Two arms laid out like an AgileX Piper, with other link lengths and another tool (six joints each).
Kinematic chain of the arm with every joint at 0, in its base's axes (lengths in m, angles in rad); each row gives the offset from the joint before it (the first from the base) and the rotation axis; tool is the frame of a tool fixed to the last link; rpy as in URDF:
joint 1: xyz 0 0 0.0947 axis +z
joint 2: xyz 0 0 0 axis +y
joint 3: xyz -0.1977 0 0.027 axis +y
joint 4: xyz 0.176 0 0.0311 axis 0.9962 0 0.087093
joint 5: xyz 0 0 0 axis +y
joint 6: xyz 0.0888 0 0.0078 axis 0.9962 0 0.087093
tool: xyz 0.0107 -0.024 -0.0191 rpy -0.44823 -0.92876 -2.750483
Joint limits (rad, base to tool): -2.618..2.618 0..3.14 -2.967..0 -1.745..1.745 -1.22..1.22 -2.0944..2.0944
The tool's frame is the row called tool.
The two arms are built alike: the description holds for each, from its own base.
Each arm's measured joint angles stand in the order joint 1, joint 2, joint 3, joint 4, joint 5, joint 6.
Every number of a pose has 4 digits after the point. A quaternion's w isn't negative.
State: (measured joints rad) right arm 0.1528 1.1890 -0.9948 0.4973 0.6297 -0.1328; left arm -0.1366 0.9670 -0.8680 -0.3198 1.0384 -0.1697
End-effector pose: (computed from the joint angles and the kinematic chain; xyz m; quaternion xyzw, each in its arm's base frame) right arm 0.1874 0.0397 0.2026 -0.7704 0.1761 -0.5680 0.2298; left arm 0.1150 -0.0711 0.2066 0.8603 -0.0256 0.4798 0.1705
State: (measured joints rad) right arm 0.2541 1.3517 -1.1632 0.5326 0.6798 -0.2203; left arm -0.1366 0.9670 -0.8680 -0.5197 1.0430 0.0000
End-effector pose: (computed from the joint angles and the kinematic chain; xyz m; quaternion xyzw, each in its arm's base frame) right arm 0.2110 0.0682 0.2079 -0.7878 0.1005 -0.5458 0.2673; left arm 0.1092 -0.0836 0.2156 0.8351 -0.0573 0.4847 0.2537
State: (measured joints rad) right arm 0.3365 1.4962 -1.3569 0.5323 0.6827 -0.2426; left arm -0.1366 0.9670 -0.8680 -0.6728 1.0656 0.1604
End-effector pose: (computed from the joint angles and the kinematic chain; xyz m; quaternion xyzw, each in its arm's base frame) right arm 0.2359 0.0958 0.2201 -0.7761 0.0545 -0.5541 0.2961; left arm 0.1029 -0.0915 0.2227 0.8065 -0.0964 0.4898 0.3167
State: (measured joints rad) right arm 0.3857 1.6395 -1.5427 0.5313 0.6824 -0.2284; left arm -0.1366 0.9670 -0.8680 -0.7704 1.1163 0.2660
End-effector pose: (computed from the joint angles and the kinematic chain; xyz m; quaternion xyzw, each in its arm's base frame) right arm 0.2595 0.1192 0.2265 -0.7646 0.0400 -0.5597 0.3170; left arm 0.0955 -0.0960 0.2272 0.7877 -0.1276 0.4819 0.3619
